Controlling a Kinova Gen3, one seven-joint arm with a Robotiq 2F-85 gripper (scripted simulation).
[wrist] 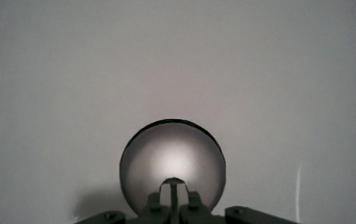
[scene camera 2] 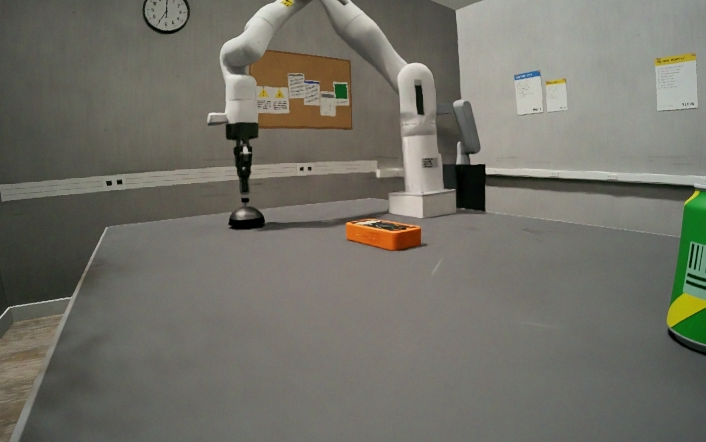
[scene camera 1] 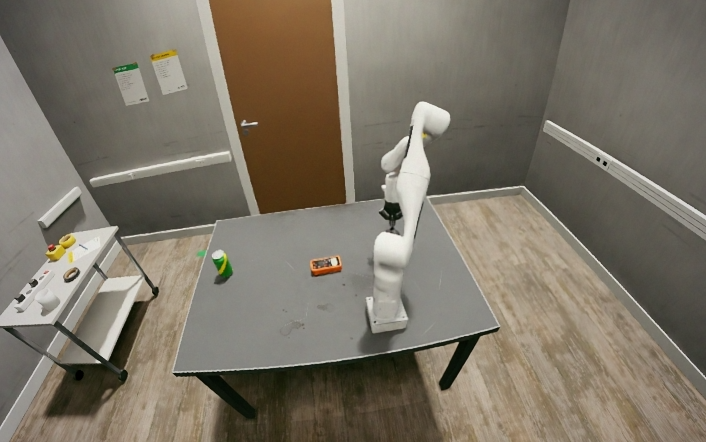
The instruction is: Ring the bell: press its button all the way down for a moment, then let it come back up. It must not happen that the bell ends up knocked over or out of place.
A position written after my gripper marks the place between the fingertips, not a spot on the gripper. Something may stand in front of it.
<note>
I see my gripper (scene camera 2: 244, 194) and a bell (scene camera 2: 244, 217).
The bell also shows in the wrist view (wrist: 172, 151). My gripper shows as well in the wrist view (wrist: 173, 200).
</note>
